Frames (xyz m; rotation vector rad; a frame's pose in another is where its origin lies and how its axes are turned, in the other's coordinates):
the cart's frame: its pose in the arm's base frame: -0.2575 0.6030 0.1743 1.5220 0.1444 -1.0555
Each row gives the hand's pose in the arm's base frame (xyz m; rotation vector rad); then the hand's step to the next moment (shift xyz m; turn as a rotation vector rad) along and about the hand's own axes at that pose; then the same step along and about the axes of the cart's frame.
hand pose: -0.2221 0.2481 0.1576 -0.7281 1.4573 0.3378
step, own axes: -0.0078 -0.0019 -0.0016 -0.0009 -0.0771 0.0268
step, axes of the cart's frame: -0.0057 0.0055 0.0022 0.0461 0.0674 0.0006
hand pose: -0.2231 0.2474 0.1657 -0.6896 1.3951 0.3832
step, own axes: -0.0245 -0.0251 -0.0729 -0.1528 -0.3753 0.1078
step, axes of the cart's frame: -0.0149 0.0096 0.0789 0.1005 0.4054 0.0371
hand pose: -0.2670 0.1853 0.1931 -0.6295 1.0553 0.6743
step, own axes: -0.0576 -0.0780 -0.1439 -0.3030 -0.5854 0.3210
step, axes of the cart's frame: 0.0457 0.0293 0.1648 0.0700 0.7284 -0.0460
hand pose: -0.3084 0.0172 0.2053 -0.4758 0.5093 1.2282
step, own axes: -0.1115 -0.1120 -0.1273 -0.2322 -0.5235 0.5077
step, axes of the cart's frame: 0.1436 0.0742 0.1226 -0.0945 0.7391 -0.1746
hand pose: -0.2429 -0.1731 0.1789 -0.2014 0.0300 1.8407
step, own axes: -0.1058 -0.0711 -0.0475 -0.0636 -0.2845 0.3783
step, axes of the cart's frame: 0.1156 0.0697 0.0170 -0.1629 0.4301 -0.1288
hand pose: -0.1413 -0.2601 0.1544 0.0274 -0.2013 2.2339
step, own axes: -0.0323 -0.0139 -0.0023 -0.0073 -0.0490 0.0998
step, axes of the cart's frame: 0.0277 0.0216 -0.0030 -0.0524 0.0974 -0.0134
